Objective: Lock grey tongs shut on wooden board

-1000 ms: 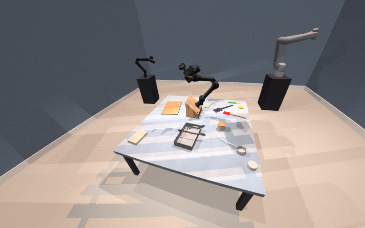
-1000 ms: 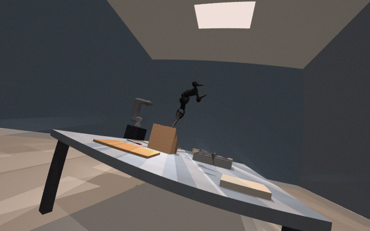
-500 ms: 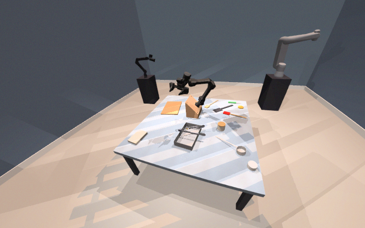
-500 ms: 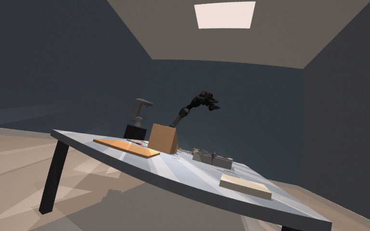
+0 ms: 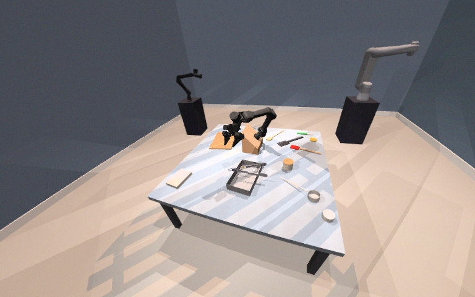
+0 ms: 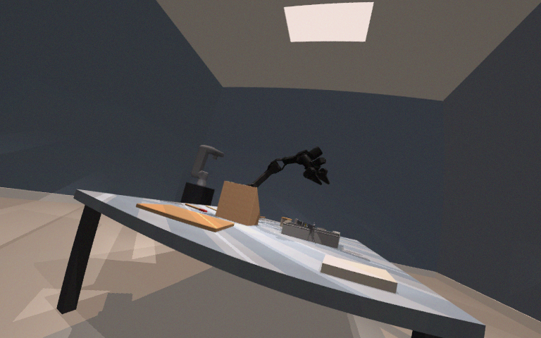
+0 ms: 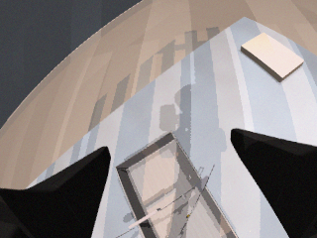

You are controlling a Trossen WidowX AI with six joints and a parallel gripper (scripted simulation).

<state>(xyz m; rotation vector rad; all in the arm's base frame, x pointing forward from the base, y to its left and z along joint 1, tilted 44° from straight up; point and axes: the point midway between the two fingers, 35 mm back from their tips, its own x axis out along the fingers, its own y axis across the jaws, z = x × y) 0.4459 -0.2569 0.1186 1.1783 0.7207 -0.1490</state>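
Now: gripper tip 28 cm above the roasting tin, 10 cm to the right of it and 2 cm past it. Round my gripper tip: wooden board (56 cm behind, 30 cm below, 28 cm to the right); white disc (65 cm to the left, 29 cm below, 21 cm ahead); pale slab (44 cm to the right, 30 cm below, 9 cm ahead).
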